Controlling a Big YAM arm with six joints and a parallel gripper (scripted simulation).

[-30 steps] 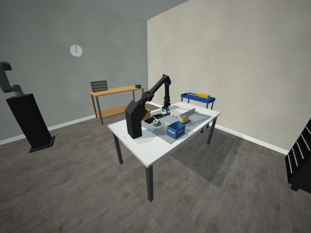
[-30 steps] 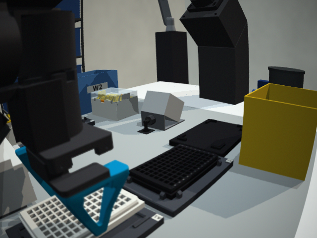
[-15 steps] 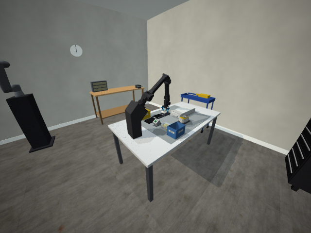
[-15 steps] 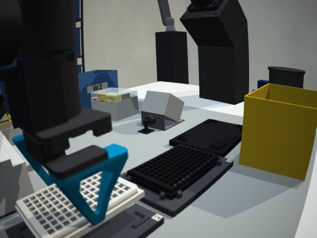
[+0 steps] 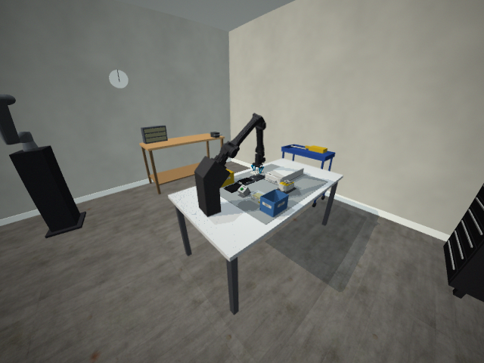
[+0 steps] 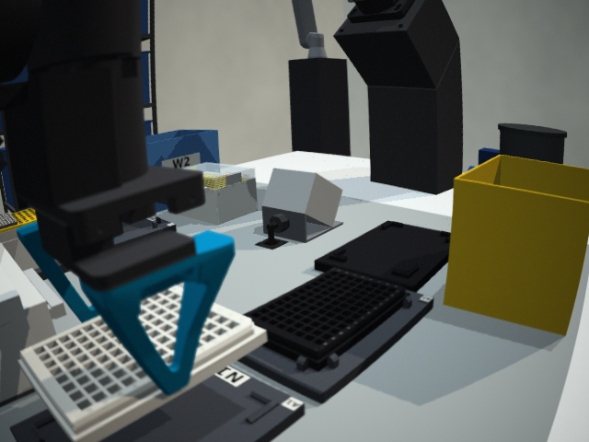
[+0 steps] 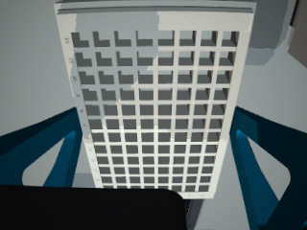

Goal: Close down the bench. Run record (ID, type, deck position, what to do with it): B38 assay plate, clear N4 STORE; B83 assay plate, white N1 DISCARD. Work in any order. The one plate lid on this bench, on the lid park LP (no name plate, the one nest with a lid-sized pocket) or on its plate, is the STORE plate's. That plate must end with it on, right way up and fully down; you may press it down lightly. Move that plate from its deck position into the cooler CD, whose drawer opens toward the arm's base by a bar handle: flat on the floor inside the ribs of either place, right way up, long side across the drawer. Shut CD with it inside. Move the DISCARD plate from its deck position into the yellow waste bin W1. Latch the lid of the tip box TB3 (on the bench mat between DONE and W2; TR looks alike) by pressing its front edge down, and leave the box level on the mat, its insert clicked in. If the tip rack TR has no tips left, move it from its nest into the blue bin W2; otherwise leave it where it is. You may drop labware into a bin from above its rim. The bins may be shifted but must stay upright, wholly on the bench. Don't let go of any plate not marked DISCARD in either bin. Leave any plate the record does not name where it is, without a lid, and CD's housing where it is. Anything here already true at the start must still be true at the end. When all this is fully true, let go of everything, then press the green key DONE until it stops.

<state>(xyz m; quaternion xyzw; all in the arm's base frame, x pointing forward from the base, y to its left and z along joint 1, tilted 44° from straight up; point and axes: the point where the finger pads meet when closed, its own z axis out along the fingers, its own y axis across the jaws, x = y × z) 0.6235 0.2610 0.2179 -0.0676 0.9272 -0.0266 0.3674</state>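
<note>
My gripper is now 7 cm above the nest N1. The rest, counted from my hand: black plate (18 cm behind, 5 cm below, 2 cm to the right); white plate (right at my hand); clear plate lid (18 cm to the right, 12 cm ahead, 4 cm below).
</note>
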